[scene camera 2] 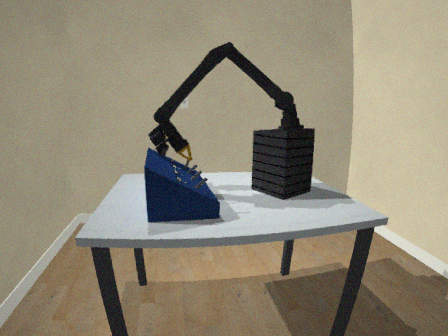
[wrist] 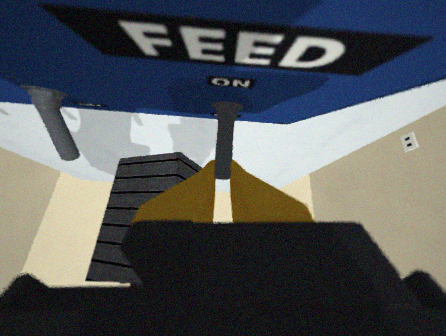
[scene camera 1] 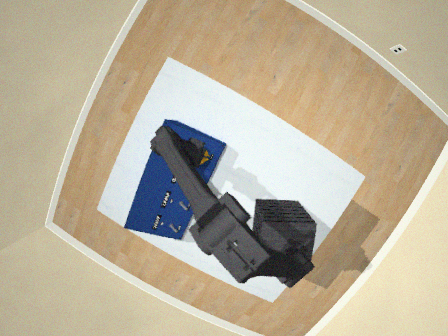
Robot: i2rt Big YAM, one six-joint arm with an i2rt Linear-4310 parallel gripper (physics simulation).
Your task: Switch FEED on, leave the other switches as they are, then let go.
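Frame: origin at the arm's base, x ahead, y left, z up, level; millimetres.
Seen in the pictures: gripper, fingertip midpoint: (scene camera 2: pixel 190 160) (wrist: pixel 222 166) (scene camera 1: pixel 208 157); arm's base, origin of the base link: (scene camera 2: pixel 290 129).
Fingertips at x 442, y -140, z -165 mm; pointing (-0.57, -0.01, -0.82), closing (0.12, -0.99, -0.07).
Observation:
Pixels of each thing's top centre, then the offset from my fingertips to it. Level surfaces: height alone.
- FEED label, middle of its top: (wrist: pixel 234 61) dx +89, dy +7, dz +3 mm
- grey FEED lever, middle of its top: (wrist: pixel 222 178) (scene camera 2: pixel 187 157) dx +16, dy +1, dz +13 mm
- LAMP lever, middle of its top: (scene camera 1: pixel 183 208) dx -12, dy +240, dz +2 mm
- VALVE lever, middle of its top: (scene camera 1: pixel 173 230) dx -21, dy +359, dz +2 mm
- white table, its level: dz -130 mm
The blue sloped switch panel (scene camera 1: pixel 142 200) (scene camera 2: pixel 170 197) (wrist: pixel 300 97) stands on the table. In the wrist view the FEED label (wrist: pixel 230 45) and a small ON label (wrist: pixel 231 82) sit above the grey FEED lever (wrist: pixel 225 137) (scene camera 2: pixel 187 162). My gripper (scene camera 1: pixel 207 157) (scene camera 2: pixel 189 156) (wrist: pixel 222 166) is shut on the end of this lever, with a yellow finger on each side. The lever looks steeper than its neighbours in scene camera 2; its exact throw is hard to tell. The LAMP lever (scene camera 1: pixel 184 205) and VALVE lever (scene camera 1: pixel 175 228) stand apart from the fingers.
Another lever (wrist: pixel 62 130) stands left of FEED in the wrist view. The arm's black ribbed pedestal (scene camera 1: pixel 285 212) (scene camera 2: pixel 283 162) (wrist: pixel 112 245) stands on the white table (scene camera 1: pixel 175 85) (scene camera 2: pixel 325 210), across from the panel's low edge. The forearm hides part of the panel in scene camera 1.

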